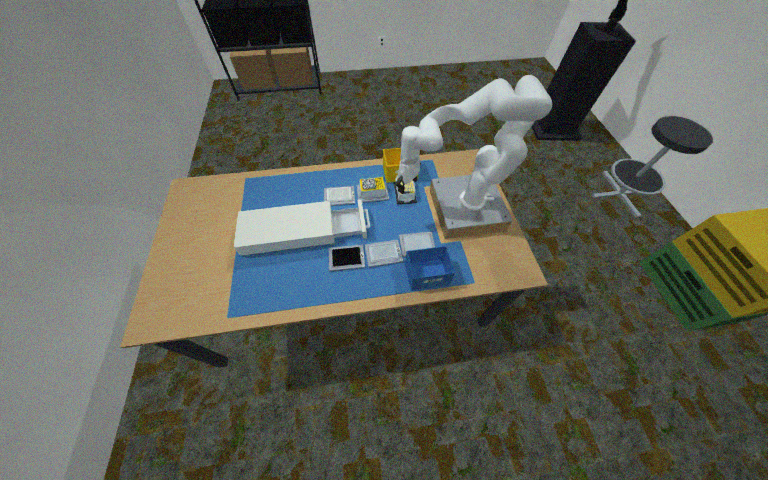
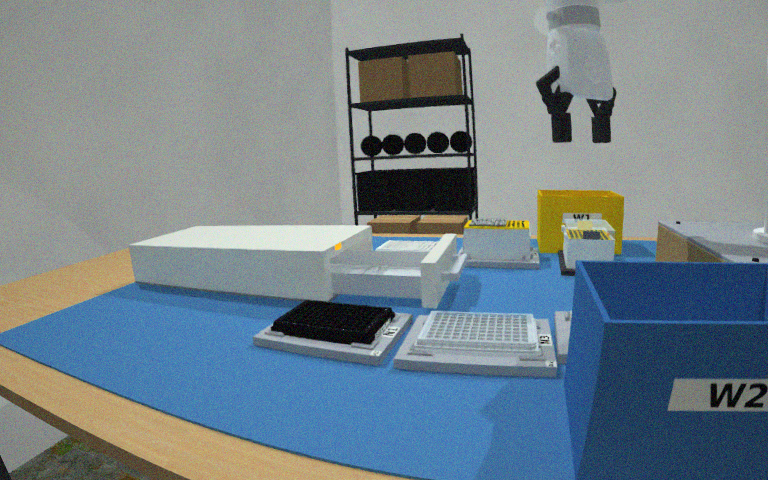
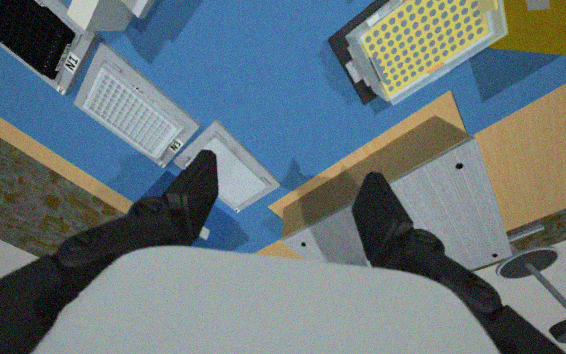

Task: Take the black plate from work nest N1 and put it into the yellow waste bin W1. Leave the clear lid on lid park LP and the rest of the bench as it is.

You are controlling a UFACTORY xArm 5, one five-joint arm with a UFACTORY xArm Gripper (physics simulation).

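Places are measured from the arm's base along level axes (x left, y back, z up), in centimetres.
Where they show: gripper, between the fingertips: [image 1: 407, 186] [image 2: 582, 142] [image 3: 289, 181]; arm's base, origin of its link: [image 1: 472, 200].
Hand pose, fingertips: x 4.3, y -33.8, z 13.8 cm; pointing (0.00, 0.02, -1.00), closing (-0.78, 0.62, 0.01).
Things, the pixels of their top centre, and the offset from my fingertips.
- black plate, centre of its top: [image 2: 332, 314] [image 3: 5, 15] [image 1: 346, 255] dx +25.3, dy -27.3, dz -19.8 cm
- work nest N1, centre of its top: [image 2: 333, 322] [image 3: 13, 16] [image 1: 346, 256] dx +25.3, dy -27.3, dz -20.8 cm
- yellow waste bin W1, centre of its top: [image 2: 578, 193] [image 1: 401, 156] dx -31.1, dy -1.5, dz -10.4 cm
- flat pale lid-like piece, centre of its top: [image 3: 226, 176] [image 1: 417, 242] dx +17.0, dy +6.2, dz -20.4 cm
- clear plate, centre of its top: [image 2: 479, 326] [image 3: 130, 118] [image 1: 383, 251] dx +22.5, dy -10.1, dz -19.8 cm
- Blue bin W2, centre of its top: [image 2: 706, 286] [image 1: 430, 261] dx +32.7, dy +9.8, dz -10.4 cm
The black plate [image 1: 346, 256] [image 2: 334, 320] [image 3: 30, 37] sits flat on work nest N1 [image 1: 346, 268] [image 2: 317, 349] [image 3: 86, 47]. The yellow waste bin W1 [image 1: 391, 165] [image 2: 549, 226] [image 3: 535, 30] stands at the back right of the mat; its inside is mostly hidden. A flat pale lid-like piece [image 1: 417, 241] [image 3: 239, 170] lies on a grey holder beside the blue bin; the LP label is not legible. My gripper [image 1: 403, 185] [image 2: 581, 129] [image 3: 289, 181] is open and empty, high above the bench's right part, well away from the black plate.
A clear plate [image 1: 384, 252] [image 2: 480, 330] [image 3: 132, 112] sits on N3. Blue bin W2 [image 1: 430, 268] [image 2: 673, 350] stands at the front right. A white cabinet [image 1: 283, 226] [image 2: 243, 254] has its drawer open behind N1. Tip boxes [image 1: 372, 185] [image 2: 496, 243] [image 1: 405, 192] [image 2: 589, 246] [image 3: 425, 45] stand near W1.
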